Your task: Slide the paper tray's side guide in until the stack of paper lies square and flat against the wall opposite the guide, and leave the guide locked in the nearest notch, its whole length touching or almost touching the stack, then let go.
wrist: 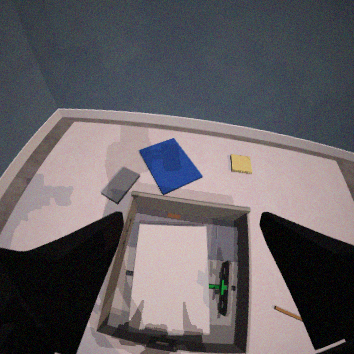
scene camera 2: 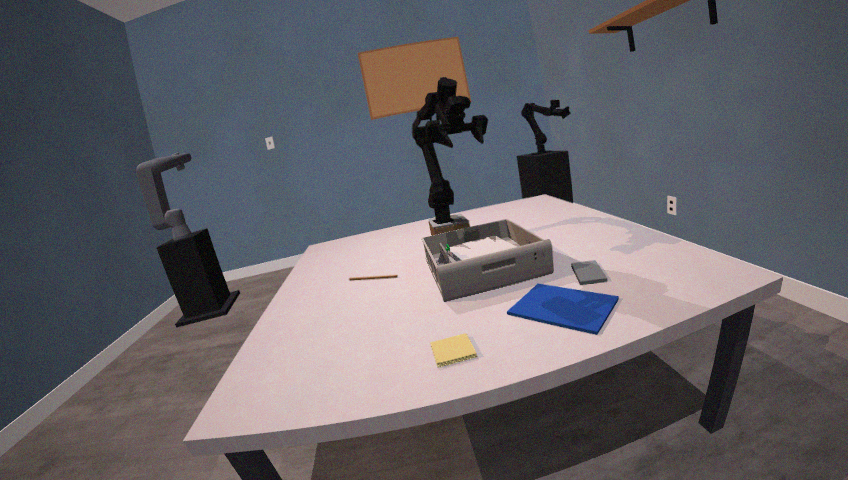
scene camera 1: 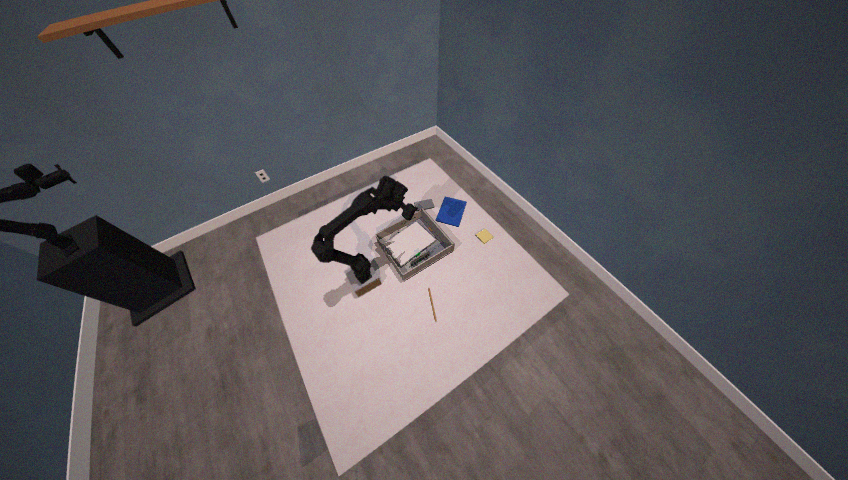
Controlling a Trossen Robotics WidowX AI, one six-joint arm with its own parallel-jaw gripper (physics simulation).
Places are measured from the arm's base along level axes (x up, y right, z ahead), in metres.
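Pixels of known places: gripper, between the fingertips: (wrist: 192,219) (scene camera 2: 467,144) (scene camera 1: 410,203); arm's base, origin of its link: (scene camera 2: 443,220) (scene camera 1: 363,276).
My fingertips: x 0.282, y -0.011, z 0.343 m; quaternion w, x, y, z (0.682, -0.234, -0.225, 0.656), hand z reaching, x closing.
For each thing: its top centre in the pictures, then the offset to it from my fingertips.
- grey paper tray, centre of its top: (wrist: 182,266) (scene camera 2: 478,236) (scene camera 1: 413,237) dx -0.269, dy +0.011, dz -0.007 m
- white paper stack, centre of its top: (wrist: 170,276) (scene camera 2: 485,250) (scene camera 1: 409,242) dx -0.324, dy -0.013, dz -0.026 m
- black side guide, centre of its top: (wrist: 225,287) (scene camera 2: 445,245) (scene camera 1: 418,254) dx -0.283, dy +0.102, dz -0.051 m
- blue book, centre of its top: (scene camera 2: 563,304) (wrist: 168,161) (scene camera 1: 451,210) dx -0.357, dy -0.031, dz +0.339 m
- grey flat box, centre of its top: (scene camera 2: 588,270) (wrist: 120,182) (scene camera 1: 424,204) dx -0.355, dy -0.186, dz +0.243 m
- yellow pad, centre of its top: (scene camera 2: 452,347) (wrist: 241,162) (scene camera 1: 484,235) dx -0.353, dy +0.237, dz +0.347 m
- pencil, centre of its top: (scene camera 2: 372,276) (wrist: 301,318) (scene camera 1: 432,304) dx -0.358, dy +0.331, dz -0.164 m
The grey paper tray (scene camera 1: 429,265) (scene camera 2: 464,280) (wrist: 200,205) stands on the table. A white paper stack (scene camera 1: 413,240) (scene camera 2: 487,246) (wrist: 171,275) lies in it, with a narrow strip of tray floor showing between it and the left wall in the wrist view. The black side guide (scene camera 1: 420,256) (wrist: 224,295), with a green part, stands right of the stack in the wrist view. A gap shows between its dark plate and the stack; the green part reaches toward the paper's edge. Whether it sits in a notch is not visible. My gripper (scene camera 2: 465,142) (wrist: 192,219) is open and empty, high above the tray.
A blue book (scene camera 1: 451,211) (scene camera 2: 562,307) (wrist: 171,166) and a grey flat box (scene camera 1: 425,204) (scene camera 2: 589,271) (wrist: 120,185) lie beyond the tray in the wrist view, with a yellow pad (scene camera 1: 484,236) (scene camera 2: 454,349) (wrist: 241,164). A pencil (scene camera 1: 432,304) (scene camera 2: 373,277) (wrist: 287,313) lies on the guide's side.
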